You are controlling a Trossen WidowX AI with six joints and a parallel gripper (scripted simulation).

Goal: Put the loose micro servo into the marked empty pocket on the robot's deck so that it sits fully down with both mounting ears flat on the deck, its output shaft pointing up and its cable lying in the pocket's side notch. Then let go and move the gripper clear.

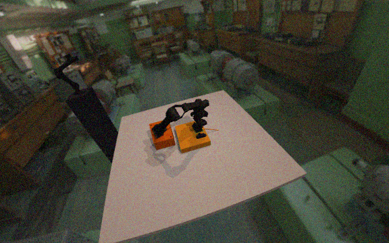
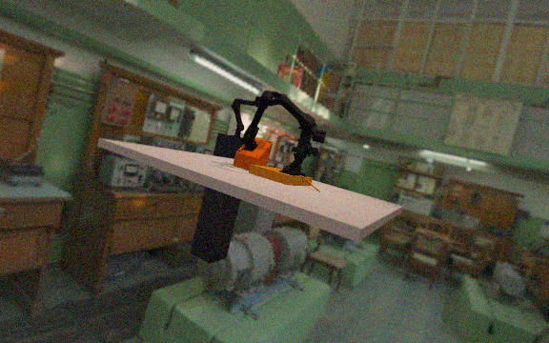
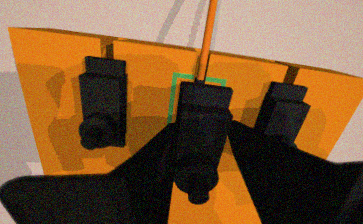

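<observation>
Now: gripper tip 120 mm past the orange deck and 70 mm above it.
</observation>
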